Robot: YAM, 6 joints.
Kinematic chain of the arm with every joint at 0, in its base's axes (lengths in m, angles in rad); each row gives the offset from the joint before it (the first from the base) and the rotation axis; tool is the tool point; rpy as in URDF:
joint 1: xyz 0 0 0.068 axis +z
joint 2: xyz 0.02 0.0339 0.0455 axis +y
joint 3: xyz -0.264 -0.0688 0 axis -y
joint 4: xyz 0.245 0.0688 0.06 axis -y
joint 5: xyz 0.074 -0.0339 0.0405 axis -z
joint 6: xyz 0.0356 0 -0.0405 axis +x
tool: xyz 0 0 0 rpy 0 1.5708 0
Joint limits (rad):
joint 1: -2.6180..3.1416
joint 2: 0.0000..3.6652
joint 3: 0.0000..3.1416
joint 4: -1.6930..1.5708
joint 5: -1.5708..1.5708
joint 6: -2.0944..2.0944
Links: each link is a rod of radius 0.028 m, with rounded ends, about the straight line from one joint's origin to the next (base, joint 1, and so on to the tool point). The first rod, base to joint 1, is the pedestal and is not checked.
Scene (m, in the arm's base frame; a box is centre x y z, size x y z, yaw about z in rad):
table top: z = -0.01
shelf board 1: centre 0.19 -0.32 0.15 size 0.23 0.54 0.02 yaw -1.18
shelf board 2: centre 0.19 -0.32 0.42 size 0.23 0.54 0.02 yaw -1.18
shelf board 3: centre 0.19 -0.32 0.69 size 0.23 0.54 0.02 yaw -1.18
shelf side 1: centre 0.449 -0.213 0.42 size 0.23 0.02 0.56 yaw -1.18
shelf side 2: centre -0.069 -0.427 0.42 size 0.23 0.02 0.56 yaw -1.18
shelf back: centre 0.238 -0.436 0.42 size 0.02 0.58 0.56 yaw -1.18
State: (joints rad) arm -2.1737 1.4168 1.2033 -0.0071 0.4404 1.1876
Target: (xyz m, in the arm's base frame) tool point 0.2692 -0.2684 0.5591
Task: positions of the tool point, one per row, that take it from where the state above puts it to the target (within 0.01 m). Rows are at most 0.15 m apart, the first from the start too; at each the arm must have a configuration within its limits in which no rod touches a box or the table.
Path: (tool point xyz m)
1: -0.1849 -0.2033 0.4284
2: -0.1407 -0.1308 0.4815
3: -0.0711 -0.0599 0.5109
4: 0.0181 -0.0002 0.5119
5: -0.0217 -0.0339 0.5437
6: -0.0416 -0.0876 0.5679
7: -0.0337 -0.1519 0.5840
8: 0.0056 -0.2144 0.5913
9: 0.0745 -0.2620 0.5896
10: 0.1661 -0.2828 0.5789
11: 0.2692 -0.2684 0.5591

